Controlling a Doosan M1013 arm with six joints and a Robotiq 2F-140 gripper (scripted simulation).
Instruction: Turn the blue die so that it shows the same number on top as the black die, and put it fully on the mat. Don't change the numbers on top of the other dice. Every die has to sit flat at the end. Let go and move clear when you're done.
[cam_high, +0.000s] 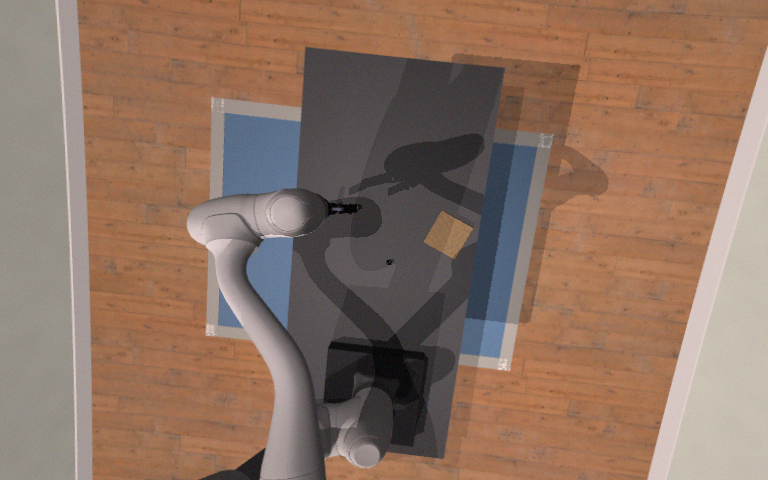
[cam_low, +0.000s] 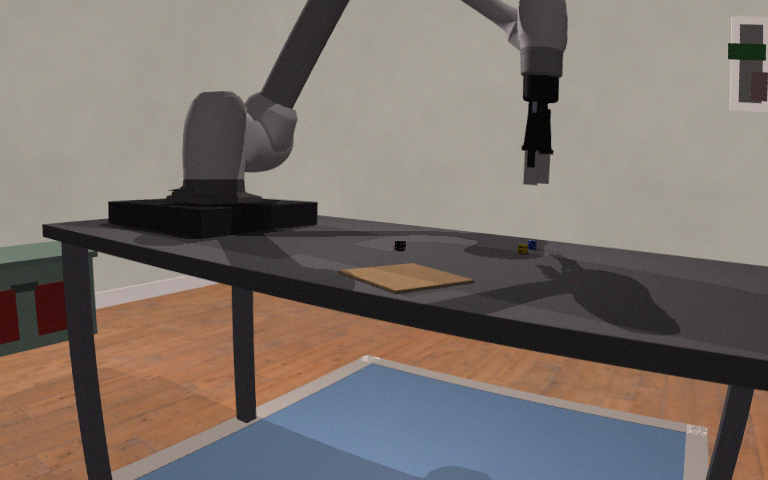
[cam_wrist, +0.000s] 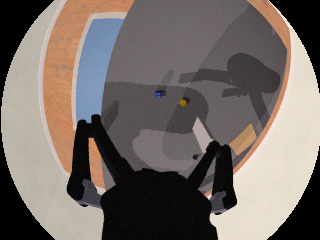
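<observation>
The blue die lies 14 cm below my hand. The rest, counted from my hand: yellow die (14 cm below, 7 cm to the right, 1 cm ahead); tan mat (44 cm to the right, 14 cm below, 3 cm behind); black die (24 cm to the right, 18 cm behind, 14 cm below).
</observation>
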